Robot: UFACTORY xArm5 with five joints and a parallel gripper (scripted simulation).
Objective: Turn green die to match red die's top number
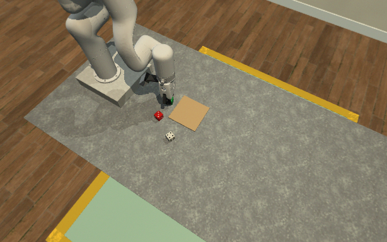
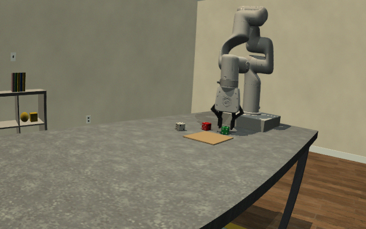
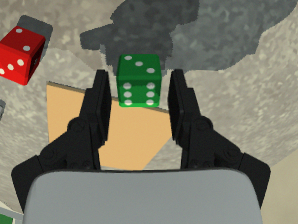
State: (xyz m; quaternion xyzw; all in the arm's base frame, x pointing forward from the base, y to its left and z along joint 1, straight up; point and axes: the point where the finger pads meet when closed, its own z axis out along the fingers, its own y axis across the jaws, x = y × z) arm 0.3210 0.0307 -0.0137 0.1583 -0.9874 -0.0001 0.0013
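Right now the green die is 3 cm below my hand. The rest, counted from my hand: red die (10 cm to the right, 3 cm below); tan mat (11 cm ahead, 4 cm below, 1 cm to the right); white die (16 cm to the right, 10 cm ahead, 3 cm below).
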